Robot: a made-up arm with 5 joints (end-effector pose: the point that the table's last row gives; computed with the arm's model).
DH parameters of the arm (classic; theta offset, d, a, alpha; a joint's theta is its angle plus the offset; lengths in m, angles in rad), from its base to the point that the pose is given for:
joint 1: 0 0.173 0 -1.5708
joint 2: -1.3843 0 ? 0
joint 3: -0.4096 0 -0.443 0
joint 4: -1.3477 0 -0.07 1.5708
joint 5: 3.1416 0.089 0 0
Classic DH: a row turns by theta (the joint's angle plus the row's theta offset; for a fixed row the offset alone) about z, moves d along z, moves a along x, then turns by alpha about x.
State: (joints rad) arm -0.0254 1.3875 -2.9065 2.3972 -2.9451
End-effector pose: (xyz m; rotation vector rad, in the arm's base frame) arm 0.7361 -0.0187 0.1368 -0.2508 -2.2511 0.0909
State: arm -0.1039 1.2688 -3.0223 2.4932 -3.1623
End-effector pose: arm 0.7163 -0.0747 0.2722 -0.0999 -2.4006 -0.0580
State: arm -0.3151 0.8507 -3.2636 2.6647 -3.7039
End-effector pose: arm 0.5123 -0.1670 0.6215 0.3587 -2.8874 -0.1564
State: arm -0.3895 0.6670 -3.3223 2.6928 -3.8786
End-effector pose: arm 0.3938 -0.1617 0.7219 0.5376 -3.0629 -0.0311
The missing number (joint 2, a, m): 0.3236
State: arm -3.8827 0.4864 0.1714 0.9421 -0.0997
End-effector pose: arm 0.0560 -0.0512 -0.0431 0.4980 1.4993 -0.6638
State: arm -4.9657 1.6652 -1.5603 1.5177 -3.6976
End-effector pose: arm 0.0678 0.2620 -0.4219 1.2487 -0.9182 0.6066
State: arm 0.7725 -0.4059 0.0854 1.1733 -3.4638
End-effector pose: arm 0.0986 0.0961 -0.0016 1.1969 -1.9639 0.2333
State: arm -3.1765 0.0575 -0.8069 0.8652 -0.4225
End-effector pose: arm -0.5032 0.0176 0.1410 -0.5832 2.9719 -0.0398
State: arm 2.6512 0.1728 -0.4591 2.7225 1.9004
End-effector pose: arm -0.1930 0.1031 0.1116 0.7118 0.2805 1.3470
